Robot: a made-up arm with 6 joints.
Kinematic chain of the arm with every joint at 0, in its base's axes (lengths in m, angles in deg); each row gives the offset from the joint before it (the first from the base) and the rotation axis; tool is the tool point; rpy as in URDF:
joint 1: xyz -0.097 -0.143 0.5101 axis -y
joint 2: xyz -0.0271 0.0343 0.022 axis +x
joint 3: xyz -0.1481 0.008 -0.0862 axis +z
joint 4: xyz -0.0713 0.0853 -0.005 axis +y
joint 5: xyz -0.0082 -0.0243 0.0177 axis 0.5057 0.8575 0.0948
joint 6: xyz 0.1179 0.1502 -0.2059 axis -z
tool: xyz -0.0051 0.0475 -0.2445 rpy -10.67 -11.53 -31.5
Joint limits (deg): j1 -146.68..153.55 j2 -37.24..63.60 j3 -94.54..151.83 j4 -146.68..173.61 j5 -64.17..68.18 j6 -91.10..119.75
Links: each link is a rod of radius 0.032 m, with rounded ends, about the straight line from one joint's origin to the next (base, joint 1, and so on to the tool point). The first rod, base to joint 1, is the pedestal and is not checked.
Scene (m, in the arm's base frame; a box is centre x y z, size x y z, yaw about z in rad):
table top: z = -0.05
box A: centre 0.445 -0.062 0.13 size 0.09 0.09 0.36 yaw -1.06
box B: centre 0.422 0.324 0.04 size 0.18 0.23 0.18 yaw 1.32
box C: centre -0.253 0.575 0 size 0.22 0.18 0.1 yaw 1.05
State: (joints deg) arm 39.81 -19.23 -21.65 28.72 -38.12 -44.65
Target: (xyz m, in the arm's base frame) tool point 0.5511 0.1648 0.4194
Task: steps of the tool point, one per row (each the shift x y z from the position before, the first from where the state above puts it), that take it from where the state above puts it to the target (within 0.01 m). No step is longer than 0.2 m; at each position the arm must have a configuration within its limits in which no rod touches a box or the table.
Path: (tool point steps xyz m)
1: 0.1110 -0.0218 0.1249
2: 0.0591 -0.0212 0.1507
3: 0.0019 -0.0191 0.1563
4: -0.0524 -0.0152 0.1404
5: -0.0959 -0.0100 0.1066
6: 0.1426 0.0750 -0.0229
7: 0.1103 0.1073 -0.0406
8: 0.0724 0.1166 -0.0616
9: 0.0369 0.1031 -0.0821
10: 0.0082 0.0722 -0.0964

